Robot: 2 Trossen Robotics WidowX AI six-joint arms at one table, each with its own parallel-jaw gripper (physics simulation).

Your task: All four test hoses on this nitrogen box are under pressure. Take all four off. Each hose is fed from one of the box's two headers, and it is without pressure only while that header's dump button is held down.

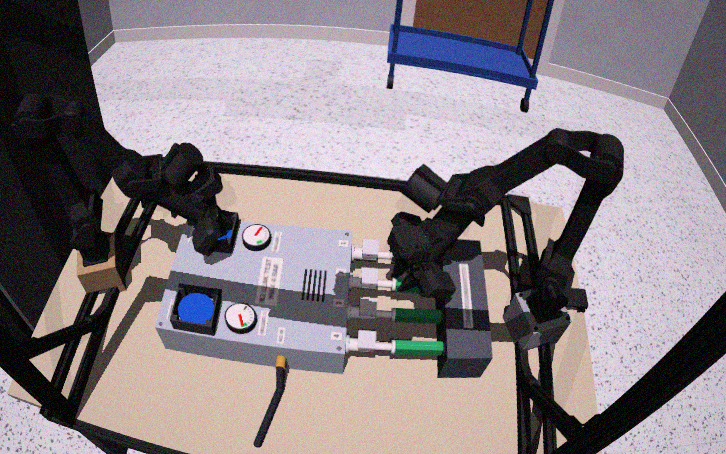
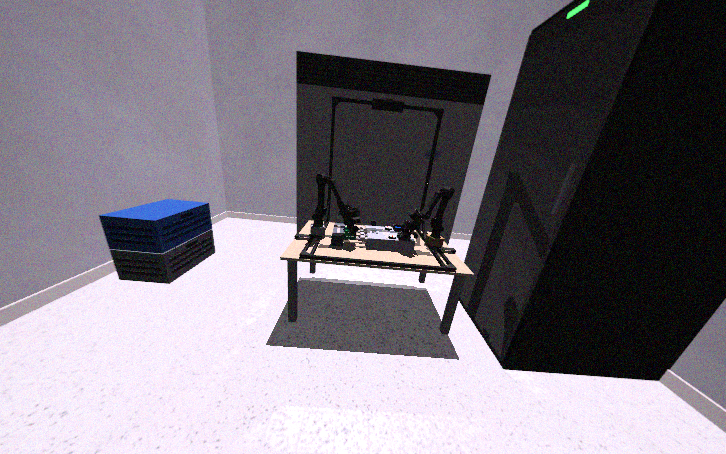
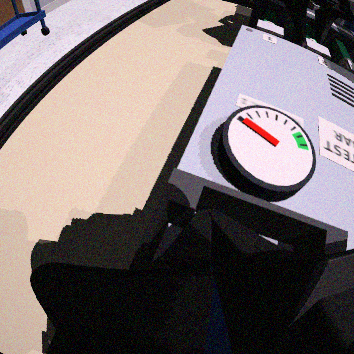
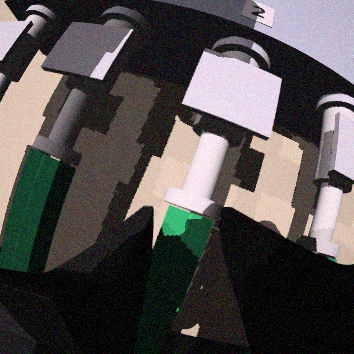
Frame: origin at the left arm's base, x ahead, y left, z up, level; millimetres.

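Seen in the pictures: left gripper, fingertip midpoint: [image 1: 233, 226] [image 2: 399, 238] [image 3: 206, 218]; right gripper, fingertip midpoint: [image 1: 396, 284] [image 2: 355, 234] [image 4: 186, 216]; left arm's base, origin of the base link: [image 1: 95, 253] [image 2: 435, 236]; right arm's base, origin of the base link: [image 1: 544, 307] [image 2: 317, 225].
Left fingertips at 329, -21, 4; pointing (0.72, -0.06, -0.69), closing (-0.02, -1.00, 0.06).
Pixels of each thing's top centre, then the offset from my left fingertips to it, as dx, dy, dz. "spot": a spot on its surface instead.
- grey nitrogen box, surface spot: [image 3: 277, 81] [image 1: 297, 244] spot: +114, -74, -8
- far gauge, surface spot: [image 3: 268, 149] [image 1: 253, 233] spot: +34, -36, +6
- hose 2, surface spot: [image 4: 175, 253] spot: +283, -207, -24
- Hose 3, surface spot: [image 4: 31, 204] [image 1: 409, 311] spot: +262, -271, -24
- hose 4, surface spot: [image 1: 417, 347] spot: +246, -349, -24
- dark grey block, surface spot: [image 1: 465, 347] spot: +321, -388, -8
- black feed hose, surface spot: [image 1: 271, 405] spot: -28, -364, -74
The grey nitrogen box [image 1: 307, 252] [image 3: 277, 81] [image 2: 381, 238] lies on the table with four green hoses plugged into its right side. My left gripper [image 1: 218, 237] [image 3: 206, 218] is shut and empty, and presses down on the far blue dump button. The far gauge [image 1: 257, 237] [image 3: 268, 149] has its red needle away from the green mark. My right gripper [image 1: 408, 280] [image 4: 186, 216] is shut on hose 2 [image 1: 405, 285] [image 4: 175, 253] just behind its white collar. Hose 1 is hidden behind that gripper. Hose 3 [image 1: 417, 315] [image 4: 31, 204] and hose 4 [image 1: 417, 347] are plugged in.
The near blue dump button [image 1: 195, 308] and near gauge [image 1: 240, 318] are free. The hoses run into a dark grey block [image 1: 465, 347]. A black feed hose [image 1: 271, 405] leaves the box's front. A blue cart [image 1: 460, 51] stands beyond the table. A black frame rail [image 1: 316, 175] rims the table.
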